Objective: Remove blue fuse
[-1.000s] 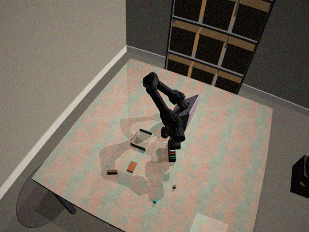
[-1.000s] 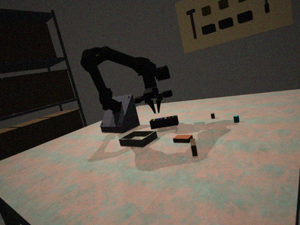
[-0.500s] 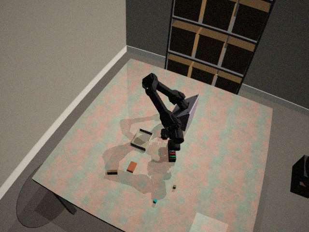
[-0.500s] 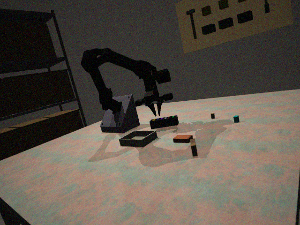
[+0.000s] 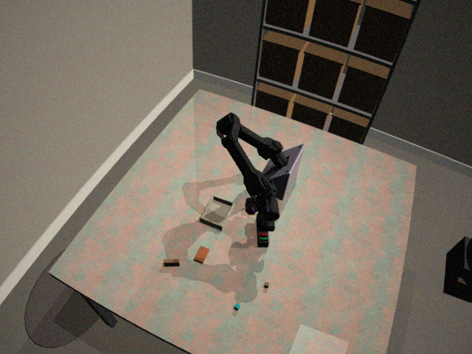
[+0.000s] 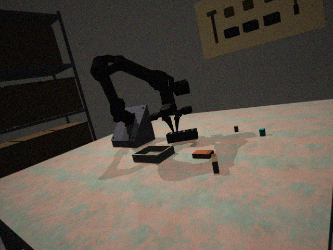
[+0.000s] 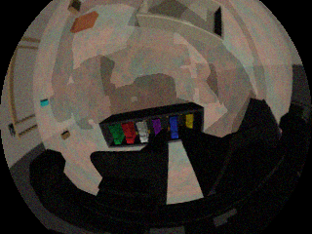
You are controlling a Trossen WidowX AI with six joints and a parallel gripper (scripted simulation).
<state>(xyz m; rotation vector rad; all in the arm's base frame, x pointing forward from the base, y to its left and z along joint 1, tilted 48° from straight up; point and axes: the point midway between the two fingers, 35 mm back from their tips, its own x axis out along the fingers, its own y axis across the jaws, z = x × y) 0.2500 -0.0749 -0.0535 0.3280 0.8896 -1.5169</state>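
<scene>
Right now my gripper tip is 2 cm above the blue fuse. Round my gripper tip: brown cube 25 cm ahead, 9 cm to the left, 3 cm below; then grey tray 19 cm to the right, 4 cm below; then orange flat block 21 cm ahead, 19 cm to the right, 4 cm below.
</scene>
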